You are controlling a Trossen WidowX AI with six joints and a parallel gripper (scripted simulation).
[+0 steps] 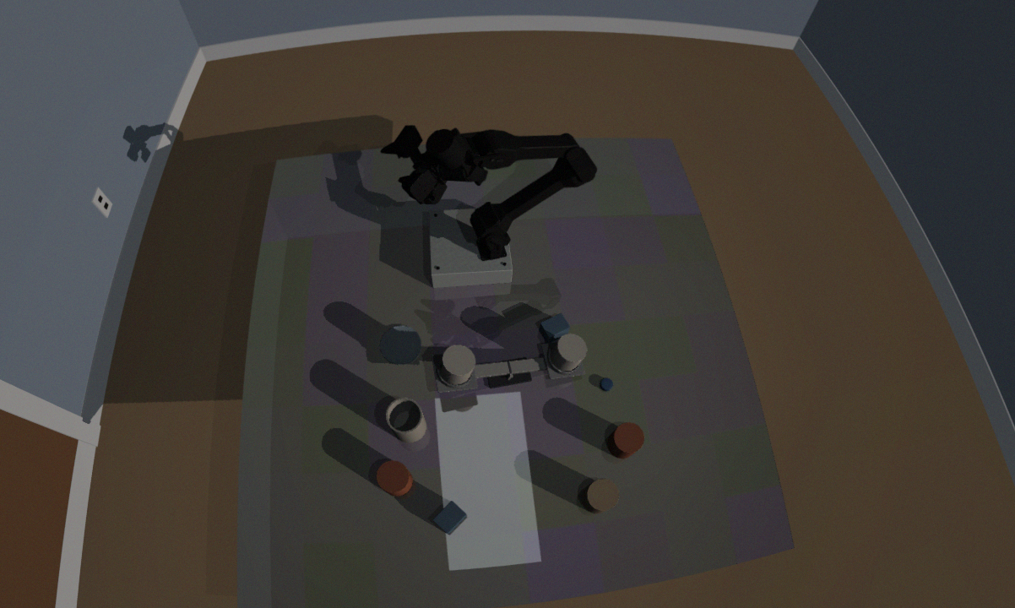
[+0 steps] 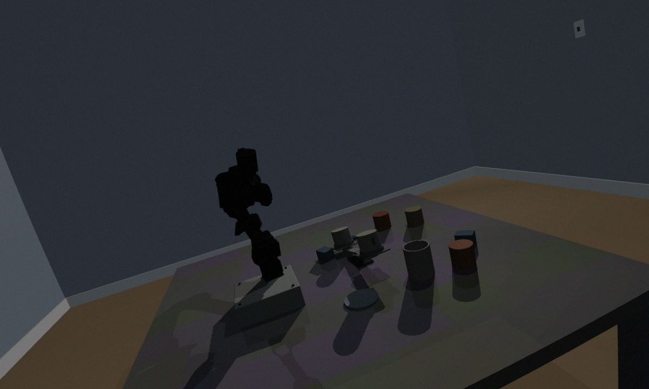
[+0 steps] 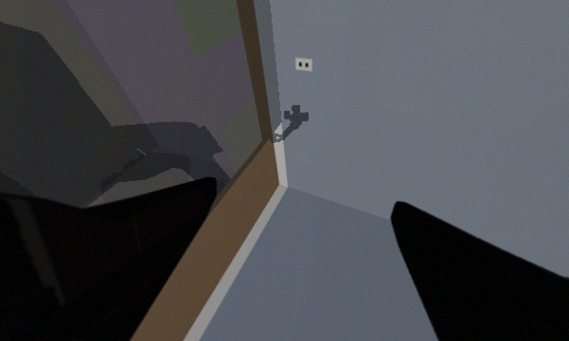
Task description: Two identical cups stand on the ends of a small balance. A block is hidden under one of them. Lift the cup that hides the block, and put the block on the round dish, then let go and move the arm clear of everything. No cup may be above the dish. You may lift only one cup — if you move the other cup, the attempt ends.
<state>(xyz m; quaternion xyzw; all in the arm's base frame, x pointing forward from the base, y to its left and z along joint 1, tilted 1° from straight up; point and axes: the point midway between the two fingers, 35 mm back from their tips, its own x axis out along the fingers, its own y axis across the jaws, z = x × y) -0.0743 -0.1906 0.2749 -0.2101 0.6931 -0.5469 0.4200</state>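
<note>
My gripper tip is now 41 cm short of the cup, 33 cm to the right of it and 27 cm above it. The rest, counted from my gripper tip: small balance 41 cm ahead, 29 cm below, 17 cm to the left; then small blue piece 50 cm ahead, 39 cm to the left, 32 cm below; then round blue-grey dish 33 cm below, 27 cm ahead, 6 cm to the right.
</note>
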